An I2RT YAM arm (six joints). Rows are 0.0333 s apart.
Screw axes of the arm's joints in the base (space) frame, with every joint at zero. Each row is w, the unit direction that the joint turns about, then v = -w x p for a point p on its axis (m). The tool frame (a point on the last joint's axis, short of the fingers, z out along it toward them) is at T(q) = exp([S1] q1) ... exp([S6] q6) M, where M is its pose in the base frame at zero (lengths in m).
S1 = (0, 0, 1, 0, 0, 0)
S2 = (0, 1, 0, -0.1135, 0, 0.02)
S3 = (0, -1, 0, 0.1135, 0, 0.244)
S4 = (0, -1, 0, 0.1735, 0, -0.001)
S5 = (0, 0, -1, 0, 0.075, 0)
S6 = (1, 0, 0, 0, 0.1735, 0)
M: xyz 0.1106 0 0.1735 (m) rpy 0 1.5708 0 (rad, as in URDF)
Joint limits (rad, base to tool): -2.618..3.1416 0..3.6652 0..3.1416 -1.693..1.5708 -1.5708..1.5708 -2.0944..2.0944
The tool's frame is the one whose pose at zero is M.
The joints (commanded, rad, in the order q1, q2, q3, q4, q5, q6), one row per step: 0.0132, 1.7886, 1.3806, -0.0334, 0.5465, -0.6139; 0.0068, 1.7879, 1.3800, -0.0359, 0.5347, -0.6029; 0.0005, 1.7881, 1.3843, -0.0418, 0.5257, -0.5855; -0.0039, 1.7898, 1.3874, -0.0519, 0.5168, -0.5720; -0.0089, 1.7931, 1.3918, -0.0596, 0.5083, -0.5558; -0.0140, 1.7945, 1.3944, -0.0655, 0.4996, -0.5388; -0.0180, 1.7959, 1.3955, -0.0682, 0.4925, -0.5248; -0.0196, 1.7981, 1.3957, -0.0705, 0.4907, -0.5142; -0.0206, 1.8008, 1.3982, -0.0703, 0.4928, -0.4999; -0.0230, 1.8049, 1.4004, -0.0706, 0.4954, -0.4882; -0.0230, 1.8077, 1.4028, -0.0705, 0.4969, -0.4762; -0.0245, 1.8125, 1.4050, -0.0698, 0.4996, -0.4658
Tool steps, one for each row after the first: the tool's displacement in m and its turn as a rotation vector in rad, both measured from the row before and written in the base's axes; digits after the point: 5 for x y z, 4 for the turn. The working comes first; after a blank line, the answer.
Tool pose at each row, in the base's axes (x y z in m, rotation vector in rad; the steps are taken from these numbers as rounded here): 0.42036, -0.01295, 0.28452, -0.2839, 2.0466, -0.9259; 0.42018, -0.01528, 0.28427, -0.2752, 2.0492, -0.9114; 0.42036, -0.01765, 0.28504, -0.2576, 2.0512, -0.8957; 0.42052, -0.01923, 0.28440, -0.2493, 2.0592, -0.8816; 0.42114, -0.02108, 0.28379, -0.2360, 2.0653, -0.8665; 0.42135, -0.02296, 0.28350, -0.2209, 2.0696, -0.8506; 0.42157, -0.02442, 0.28301, -0.2082, 2.0722, -0.8375; 0.42184, -0.02505, 0.28196, -0.1985, 2.0759, -0.8304; 0.42247, -0.02555, 0.28177, -0.1810, 2.0754, -0.8245; 0.42324, -0.02666, 0.28086, -0.1655, 2.0774, -0.8217; 0.42390, -0.02673, 0.28057, -0.1520, 2.0768, -0.8160; 0.42485, -0.02747, 0.27947, -0.1386, 2.0782, -0.8134

-0.00018, -0.00233, -0.00025, 0.0136, -0.0031, 0.0002; 0.00018, -0.00237, 0.00077, 0.0175, -0.0070, -0.0046; 0.00016, -0.00158, -0.00064, 0.0144, 0.0020, -0.0015; 0.00062, -0.00185, -0.00061, 0.0164, -0.0015, -0.0036; 0.00021, -0.00188, -0.00029, 0.0172, -0.0037, -0.0039; 0.00022, -0.00146, -0.00049, 0.0141, -0.0039, -0.0032; 0.00027, -0.00063, -0.00105, 0.0091, -0.0009, -0.0042; 0.00063, -0.00050, -0.00019, 0.0102, -0.0070, -0.0086; 0.00077, -0.00111, -0.00091, 0.0079, -0.0035, -0.0094; 0.00066, -0.00007, -0.00029, 0.0086, -0.0057, -0.0062; 0.00095, -0.00074, -0.00110, 0.0069, -0.0032, -0.0080
